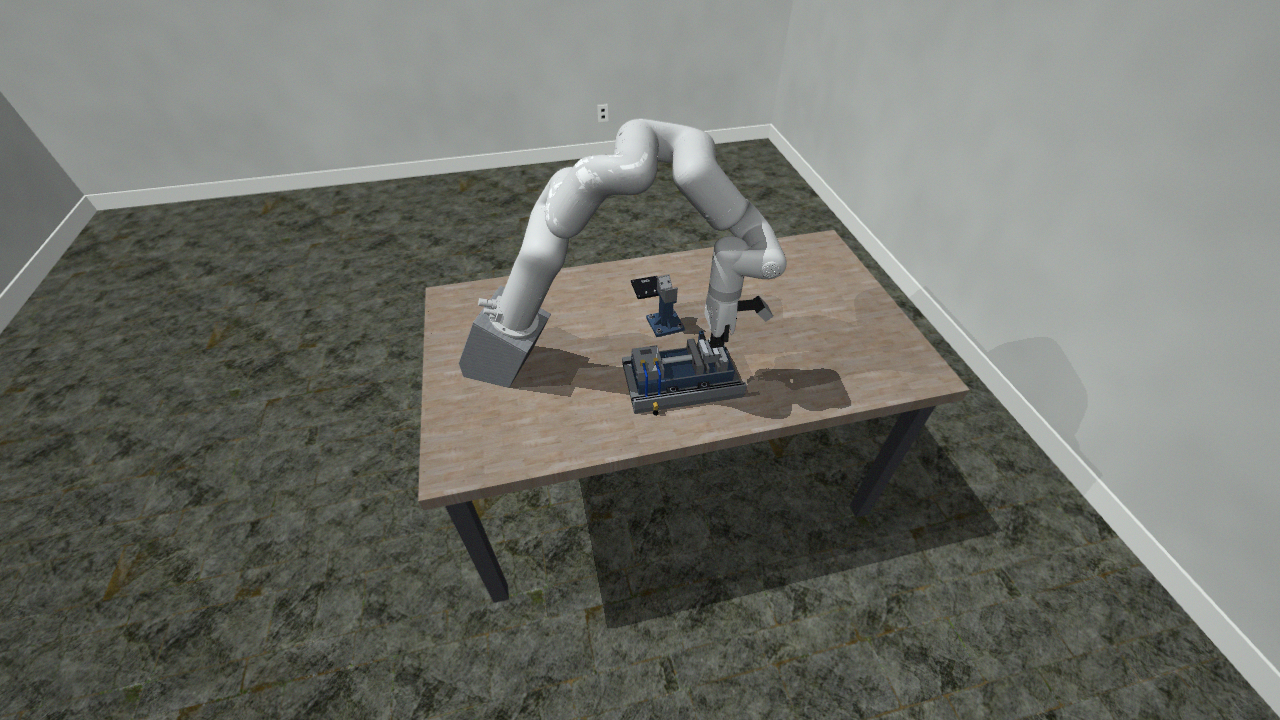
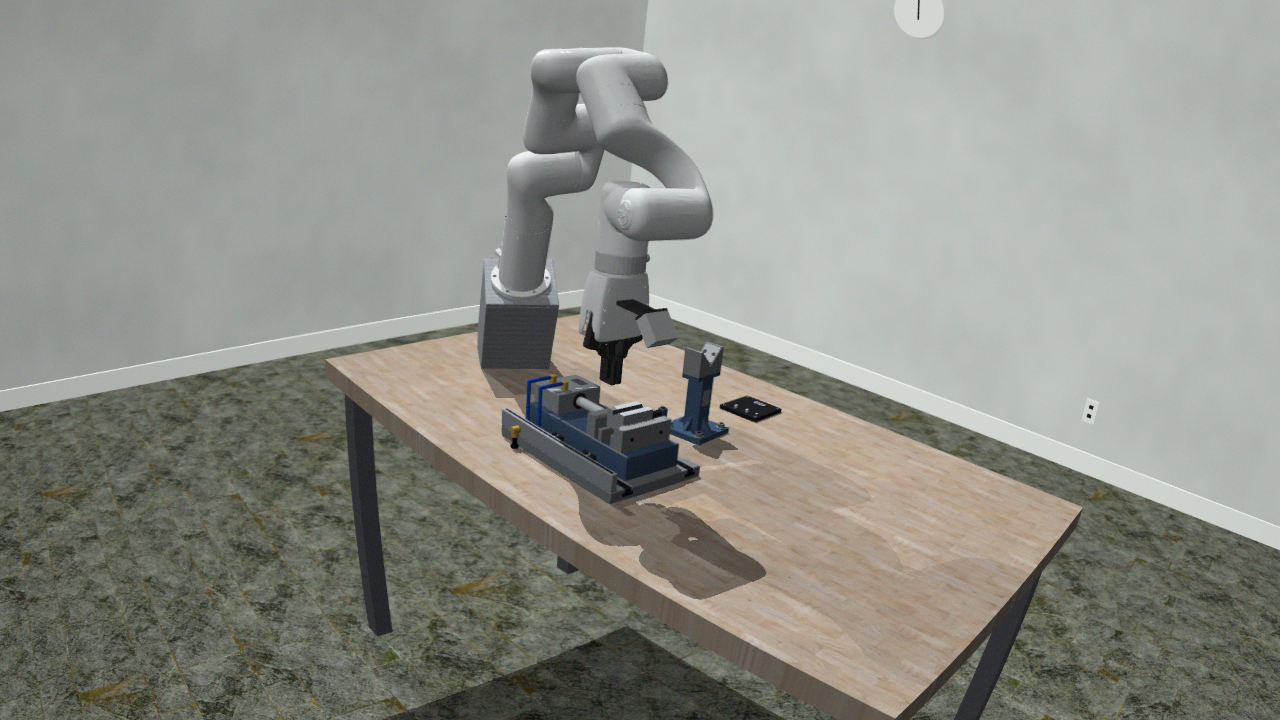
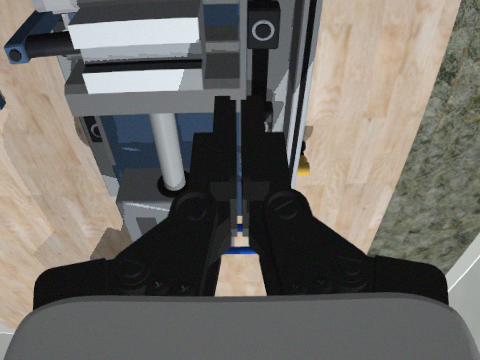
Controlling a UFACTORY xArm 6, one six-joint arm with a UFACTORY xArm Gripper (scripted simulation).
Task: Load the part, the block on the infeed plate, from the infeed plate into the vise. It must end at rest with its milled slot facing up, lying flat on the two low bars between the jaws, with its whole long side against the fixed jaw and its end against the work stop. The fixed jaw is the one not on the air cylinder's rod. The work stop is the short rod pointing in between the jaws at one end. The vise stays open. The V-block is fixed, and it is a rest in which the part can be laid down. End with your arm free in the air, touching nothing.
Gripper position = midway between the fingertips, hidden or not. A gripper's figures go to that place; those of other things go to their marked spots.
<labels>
The gripper (image 3: 238, 126) is 0.14 m from the lens. A part (image 3: 122, 53): 0.19 m from the lens. An air cylinder (image 3: 138, 196): 0.29 m from the lens. The marked spots on the air cylinder and the part are 0.13 m apart.
</labels>
